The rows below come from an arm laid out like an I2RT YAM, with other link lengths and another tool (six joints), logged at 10 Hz.
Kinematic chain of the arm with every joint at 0, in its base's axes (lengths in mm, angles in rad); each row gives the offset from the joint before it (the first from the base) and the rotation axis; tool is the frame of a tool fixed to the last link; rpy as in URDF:
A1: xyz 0 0 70 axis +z
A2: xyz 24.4 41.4 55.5 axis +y
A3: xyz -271.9 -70.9 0 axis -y
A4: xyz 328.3 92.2 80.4 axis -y
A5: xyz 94 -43.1 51.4 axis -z
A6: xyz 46.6 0 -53.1 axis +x
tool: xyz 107 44 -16 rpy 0.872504 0.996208 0.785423
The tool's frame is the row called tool.
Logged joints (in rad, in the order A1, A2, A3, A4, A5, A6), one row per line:
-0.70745 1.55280 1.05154 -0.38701 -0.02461 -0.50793
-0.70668 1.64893 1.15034 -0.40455 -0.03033 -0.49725
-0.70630 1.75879 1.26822 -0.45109 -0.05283 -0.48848
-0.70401 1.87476 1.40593 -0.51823 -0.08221 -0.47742
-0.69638 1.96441 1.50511 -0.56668 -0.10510 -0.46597
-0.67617 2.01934 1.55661 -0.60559 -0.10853 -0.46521
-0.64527 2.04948 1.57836 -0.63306 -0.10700 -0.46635
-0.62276 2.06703 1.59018 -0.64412 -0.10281 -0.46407
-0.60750 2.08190 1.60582 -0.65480 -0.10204 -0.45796
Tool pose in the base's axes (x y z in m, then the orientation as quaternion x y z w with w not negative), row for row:
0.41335 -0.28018 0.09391 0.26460 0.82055 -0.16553 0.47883
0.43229 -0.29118 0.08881 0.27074 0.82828 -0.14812 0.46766
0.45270 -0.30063 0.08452 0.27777 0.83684 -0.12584 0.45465
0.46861 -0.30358 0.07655 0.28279 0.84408 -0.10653 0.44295
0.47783 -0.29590 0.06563 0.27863 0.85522 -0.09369 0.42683
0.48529 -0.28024 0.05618 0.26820 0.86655 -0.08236 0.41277
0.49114 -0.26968 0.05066 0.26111 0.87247 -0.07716 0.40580
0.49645 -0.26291 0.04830 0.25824 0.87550 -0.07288 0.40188
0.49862 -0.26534 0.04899 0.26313 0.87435 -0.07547 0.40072
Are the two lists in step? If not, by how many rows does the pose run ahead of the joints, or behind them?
The pose runs 1 row ahead of the joints: the pose in row i belongs to the joints in row i + 1.
